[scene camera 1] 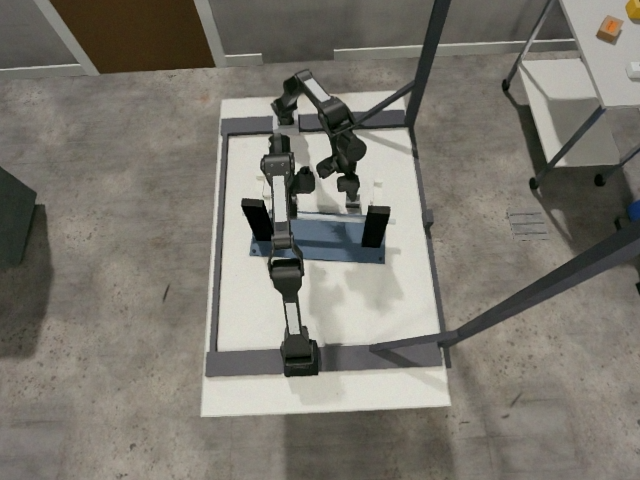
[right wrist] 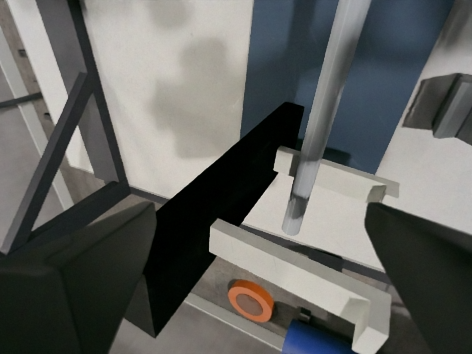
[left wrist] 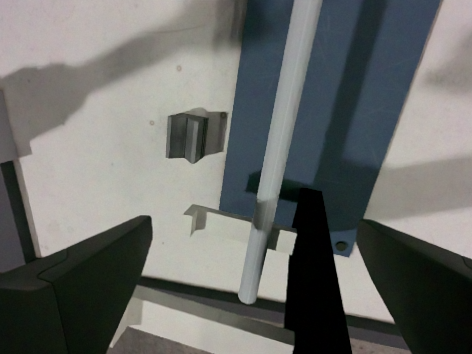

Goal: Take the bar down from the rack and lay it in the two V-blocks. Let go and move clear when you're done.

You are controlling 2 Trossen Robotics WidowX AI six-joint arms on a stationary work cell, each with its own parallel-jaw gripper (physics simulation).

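Places are measured from the left arm's base along level axes (x ahead, y left, z up), in millimetres.
Pixels of known places: left gripper, fingertip midpoint: (left wrist: 254, 228); right gripper, fingertip midpoint: (scene camera 1: 352, 194) (right wrist: 260, 213); left arm's base, link origin: (scene camera 1: 300, 357); right arm's base, link origin: (scene camera 1: 285, 118).
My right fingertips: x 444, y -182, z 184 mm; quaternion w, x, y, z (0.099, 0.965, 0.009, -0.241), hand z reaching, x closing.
Note:
Ahead of a thing's pixels: the offset from my right fingertips to its top centre.
The pale grey bar @(dx +4, dy +106, dz -146 mm) (scene camera 1: 330, 218) (left wrist: 282, 120) (right wrist: 327, 90) lies across the rack's lower white arms, close to the black posts of the rack (scene camera 1: 376, 226) (left wrist: 315, 260) (right wrist: 225, 195). One dark V-block @(dx +101, dy -21, dz -219 mm) (scene camera 1: 353, 202) stands on the table beside the rack; V-blocks also show in the left wrist view (left wrist: 186, 137) and the right wrist view (right wrist: 454, 107). My left gripper (left wrist: 254, 228) is open and empty above the bar's left end; its own arm partly hides it in the scene view. My right gripper (scene camera 1: 337, 178) (right wrist: 260, 213) is open and empty above the rack's right end.
The rack's blue base plate (scene camera 1: 330, 250) (left wrist: 370, 100) (right wrist: 280, 75) lies on the white table. Upper white arms (left wrist: 200, 315) (right wrist: 300, 270) with upturned ends stick out from the posts above the bar. Dark frame beams (scene camera 1: 426, 67) rise at the table's right side.

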